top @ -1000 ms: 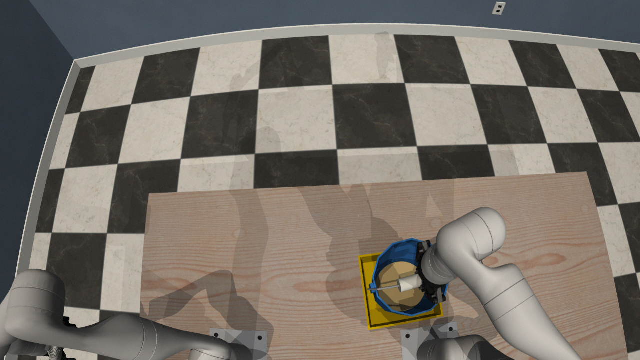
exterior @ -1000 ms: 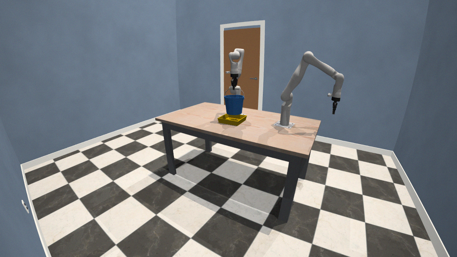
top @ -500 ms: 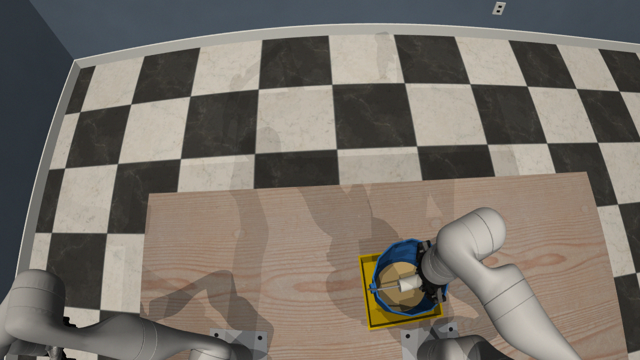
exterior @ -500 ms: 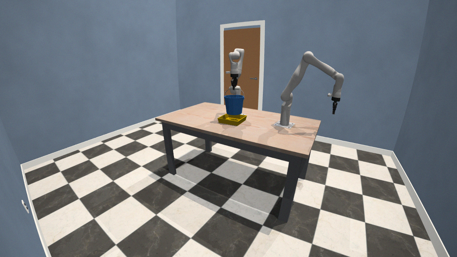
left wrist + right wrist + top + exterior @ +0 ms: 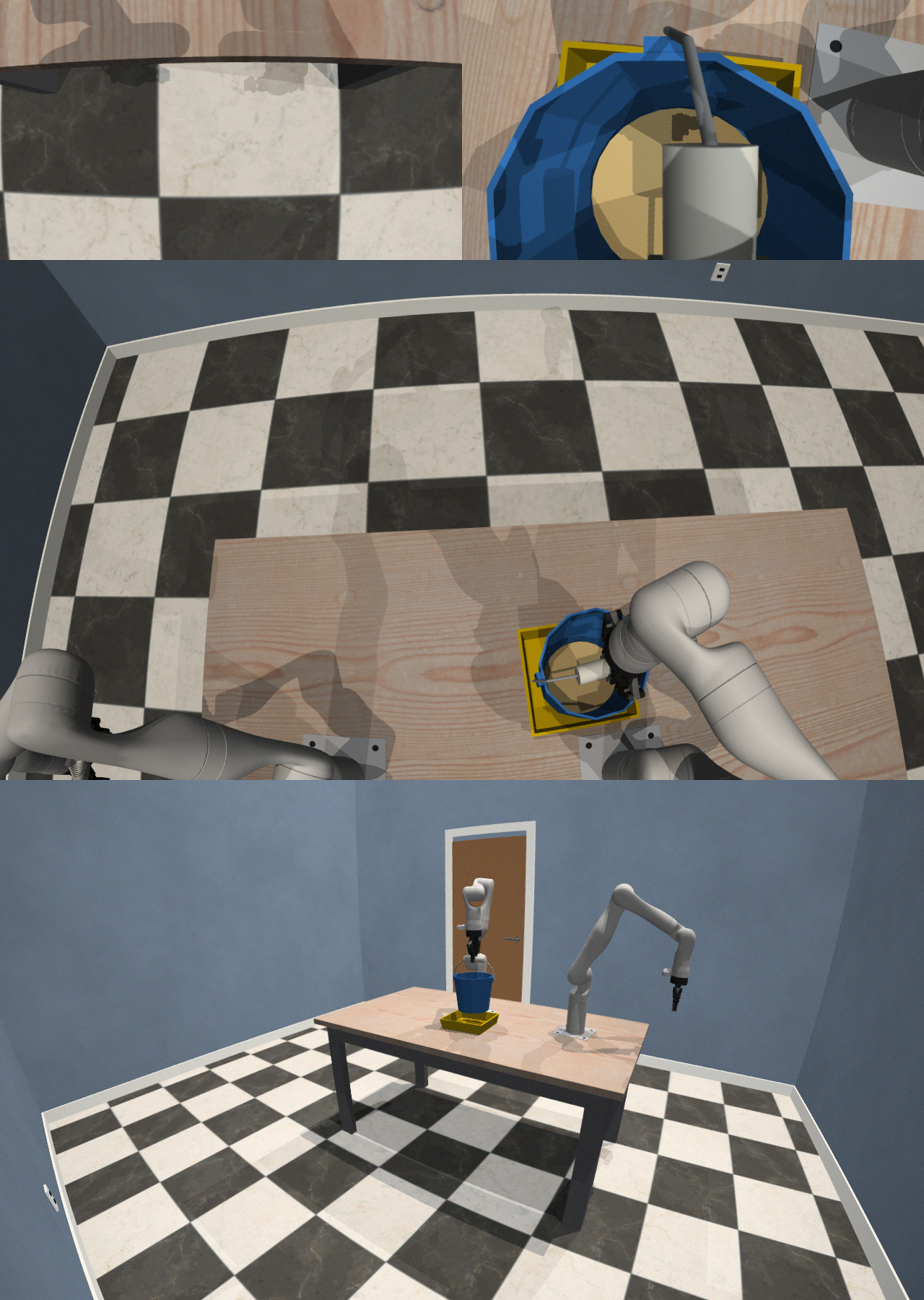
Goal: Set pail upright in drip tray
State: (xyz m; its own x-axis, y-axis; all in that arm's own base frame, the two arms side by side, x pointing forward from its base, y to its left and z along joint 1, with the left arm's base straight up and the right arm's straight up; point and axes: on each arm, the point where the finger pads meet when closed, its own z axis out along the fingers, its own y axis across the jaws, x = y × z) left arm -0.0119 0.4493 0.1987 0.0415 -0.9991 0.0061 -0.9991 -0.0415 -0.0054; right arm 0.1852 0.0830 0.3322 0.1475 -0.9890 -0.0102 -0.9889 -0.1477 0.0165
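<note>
Right now my right hand is 1 cm short of the blue pail, 1 cm to the right of it and 10 cm above it. The rest, counted from my right hand: yellow drip tray 3 cm ahead, 32 cm below.
</note>
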